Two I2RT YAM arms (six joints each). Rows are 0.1 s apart.
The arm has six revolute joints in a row. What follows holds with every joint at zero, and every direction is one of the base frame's.
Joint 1 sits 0.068 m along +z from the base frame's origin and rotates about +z.
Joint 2 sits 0.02 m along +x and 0.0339 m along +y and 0.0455 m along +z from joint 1 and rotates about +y.
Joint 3 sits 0.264 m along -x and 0.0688 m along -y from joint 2 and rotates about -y.
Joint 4 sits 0.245 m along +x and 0.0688 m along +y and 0.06 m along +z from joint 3 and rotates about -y.
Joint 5 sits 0.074 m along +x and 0.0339 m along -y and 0.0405 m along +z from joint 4 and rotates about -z.
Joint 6 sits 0.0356 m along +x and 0.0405 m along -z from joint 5 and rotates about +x.
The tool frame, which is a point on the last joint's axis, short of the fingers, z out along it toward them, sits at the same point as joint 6; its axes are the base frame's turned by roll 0, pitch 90 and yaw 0 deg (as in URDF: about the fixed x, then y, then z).
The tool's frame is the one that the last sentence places.
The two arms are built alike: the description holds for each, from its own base.
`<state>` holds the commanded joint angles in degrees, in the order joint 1, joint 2, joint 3, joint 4, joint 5, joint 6, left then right.
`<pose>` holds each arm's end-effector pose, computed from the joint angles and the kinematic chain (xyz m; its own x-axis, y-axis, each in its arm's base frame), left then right.
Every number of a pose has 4 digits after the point.
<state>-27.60 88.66 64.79 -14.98 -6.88 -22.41 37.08 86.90 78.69 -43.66 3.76 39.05</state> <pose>0.3098 -0.1571 0.2646 -0.6578 -0.0832 -0.7486 0.1369 0.9641 -0.2274 0.2602 0.1937 0.3154 -0.8460 0.1486 -0.5120 -0.0468 0.9360 0.3489</pose>
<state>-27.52 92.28 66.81 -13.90 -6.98 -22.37 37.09 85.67 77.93 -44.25 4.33 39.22</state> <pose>0.3231 -0.1634 0.2567 -0.6631 -0.0805 -0.7442 0.1330 0.9657 -0.2229 0.2556 0.1898 0.3169 -0.8437 0.1526 -0.5147 -0.0397 0.9384 0.3433</pose>
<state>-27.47 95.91 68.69 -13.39 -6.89 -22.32 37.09 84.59 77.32 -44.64 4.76 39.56</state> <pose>0.3351 -0.1694 0.2462 -0.6775 -0.0727 -0.7319 0.1296 0.9677 -0.2161 0.2517 0.1866 0.3187 -0.8408 0.1600 -0.5172 -0.0320 0.9390 0.3425</pose>
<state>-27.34 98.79 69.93 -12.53 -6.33 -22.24 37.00 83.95 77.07 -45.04 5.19 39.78</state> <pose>0.3446 -0.1738 0.2364 -0.6886 -0.0675 -0.7220 0.1322 0.9673 -0.2165 0.2496 0.1841 0.3201 -0.8381 0.1663 -0.5195 -0.0241 0.9401 0.3399</pose>
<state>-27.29 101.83 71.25 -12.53 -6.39 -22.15 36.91 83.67 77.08 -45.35 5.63 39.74</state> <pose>0.3532 -0.1778 0.2242 -0.7071 -0.0568 -0.7048 0.1262 0.9706 -0.2048 0.2489 0.1826 0.3212 -0.8353 0.1683 -0.5234 -0.0199 0.9421 0.3347</pose>
